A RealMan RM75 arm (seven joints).
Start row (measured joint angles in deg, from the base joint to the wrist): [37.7 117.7 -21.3 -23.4 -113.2 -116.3 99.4]
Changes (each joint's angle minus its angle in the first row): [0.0 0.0 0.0 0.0 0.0 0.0 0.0]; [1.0 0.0 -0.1 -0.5 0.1 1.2 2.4]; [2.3 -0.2 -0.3 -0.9 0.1 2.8 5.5]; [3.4 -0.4 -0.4 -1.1 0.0 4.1 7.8]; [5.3 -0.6 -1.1 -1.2 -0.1 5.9 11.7]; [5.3 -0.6 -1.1 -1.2 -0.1 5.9 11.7]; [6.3 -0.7 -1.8 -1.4 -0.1 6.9 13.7]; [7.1 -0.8 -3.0 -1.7 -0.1 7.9 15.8]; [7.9 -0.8 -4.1 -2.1 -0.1 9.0 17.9]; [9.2 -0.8 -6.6 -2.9 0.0 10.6 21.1]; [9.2 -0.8 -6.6 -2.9 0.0 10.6 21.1]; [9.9 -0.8 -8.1 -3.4 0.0 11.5 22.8]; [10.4 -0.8 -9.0 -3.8 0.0 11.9 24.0]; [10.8 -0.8 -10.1 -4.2 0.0 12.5 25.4]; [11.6 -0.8 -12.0 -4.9 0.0 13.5 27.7]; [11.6 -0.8 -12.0 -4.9 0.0 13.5 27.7]
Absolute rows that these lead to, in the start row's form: [37.7 117.7 -21.3 -23.4 -113.2 -116.3 99.4]; [38.7 117.7 -21.4 -23.9 -113.1 -115.1 101.8]; [40.0 117.5 -21.6 -24.3 -113.1 -113.5 104.9]; [41.1 117.3 -21.7 -24.5 -113.2 -112.2 107.2]; [43.0 117.1 -22.4 -24.6 -113.3 -110.4 111.1]; [43.0 117.1 -22.4 -24.6 -113.3 -110.4 111.1]; [44.0 117.0 -23.1 -24.8 -113.3 -109.4 113.1]; [44.8 116.9 -24.3 -25.1 -113.3 -108.4 115.2]; [45.6 116.9 -25.4 -25.5 -113.3 -107.3 117.3]; [46.9 116.9 -27.9 -26.3 -113.2 -105.7 120.5]; [46.9 116.9 -27.9 -26.3 -113.2 -105.7 120.5]; [47.6 116.9 -29.4 -26.8 -113.2 -104.8 122.2]; [48.1 116.9 -30.3 -27.2 -113.2 -104.4 123.4]; [48.5 116.9 -31.4 -27.6 -113.2 -103.8 124.8]; [49.3 116.9 -33.3 -28.3 -113.2 -102.8 127.1]; [49.3 116.9 -33.3 -28.3 -113.2 -102.8 127.1]
